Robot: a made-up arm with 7 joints. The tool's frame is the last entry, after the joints.
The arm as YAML. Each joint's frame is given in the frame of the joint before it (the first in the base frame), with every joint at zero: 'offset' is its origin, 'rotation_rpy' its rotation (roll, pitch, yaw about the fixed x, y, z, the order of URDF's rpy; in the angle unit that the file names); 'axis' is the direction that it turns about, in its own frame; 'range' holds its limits. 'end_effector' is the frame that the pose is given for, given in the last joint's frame.
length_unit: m
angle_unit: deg
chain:
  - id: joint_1
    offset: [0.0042, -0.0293, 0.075]
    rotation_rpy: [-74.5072, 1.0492, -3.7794]
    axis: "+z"
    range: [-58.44, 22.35]
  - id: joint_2
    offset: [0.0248, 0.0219, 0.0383]
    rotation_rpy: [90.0, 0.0, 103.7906]
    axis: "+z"
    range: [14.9, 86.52]
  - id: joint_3
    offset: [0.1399, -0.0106, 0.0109]
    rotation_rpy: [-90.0, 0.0, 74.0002]
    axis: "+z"
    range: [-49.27, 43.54]
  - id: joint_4
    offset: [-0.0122, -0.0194, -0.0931]
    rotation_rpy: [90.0, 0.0, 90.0]
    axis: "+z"
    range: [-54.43, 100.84]
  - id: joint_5
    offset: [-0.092, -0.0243, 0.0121]
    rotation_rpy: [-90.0, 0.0, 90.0]
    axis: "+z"
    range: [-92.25, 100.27]
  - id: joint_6
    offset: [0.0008, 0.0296, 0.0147]
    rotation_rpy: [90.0, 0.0, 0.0]
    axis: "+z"
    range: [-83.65, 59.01]
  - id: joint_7
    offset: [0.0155, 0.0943, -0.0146]
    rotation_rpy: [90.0, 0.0, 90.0]
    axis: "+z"
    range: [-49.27, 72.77]
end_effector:
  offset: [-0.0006, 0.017, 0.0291]
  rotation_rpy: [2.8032, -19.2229, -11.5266]
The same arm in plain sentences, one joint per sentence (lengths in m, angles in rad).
The arm has seven revolute joints in a row. What follows holds with every joint at zero, and every direction is one of the base frame's.
Joint 1 sits 0.0042 m along +x and 0.0293 m along -y and 0.075 m along +z from the base frame's origin and rotates about the direction (0.068403, 0.961235, 0.26711), from -1.02 to 0.3901 rad.
Joint 2 sits 0.0274 m along +x and 0.041 m along +y and 0.0113 m along -z from joint 1 and rotates about the direction (0.968889, -0.0002, -0.247497), from 0.2601 to 1.5101 rad.
Joint 3 sits 0.0234 m along -x and 0.0284 m along +y and 0.1358 m along -z from joint 2 and rotates about the direction (0.247497, -0.0001, 0.968889), from -0.8599 to 0.7599 rad.
Joint 4 sits 0.0042 m along -x and 0.0122 m along -y and 0.095 m along -z from joint 3 and rotates about the direction (0.0002, 1, 0), from -0.95 to 1.76 rad.
Joint 5 sits 0.0831 m along +x and 0.0121 m along +y and 0.0463 m along -z from joint 4 and rotates about the direction (0.968889, -0.0002, -0.247497), from -1.6101 to 1.75 rad.
Joint 6 sits 0.0144 m along +x and 0.0296 m along -y and 0.0029 m along -z from joint 5 and rotates about the direction (0.0002, 1, 0), from -1.46 to 1.0299 rad.
Joint 7 sits 0.0952 m along +x and 0.0146 m along -y and 0.0083 m along -z from joint 6 and rotates about the direction (0.247497, -0.0001, 0.968889), from -0.8599 to 1.2701 rad.
The tool frame, which is the frame that the pose is given for, sits 0.0066 m along +x and 0.017 m along +y and 0.0283 m along +z from joint 7; its axes are the base frame's turned by roll -0.0007, pitch -0.0902 and yaw -0.1908 rad (as in URDF: about the fixed x, then y, then z).

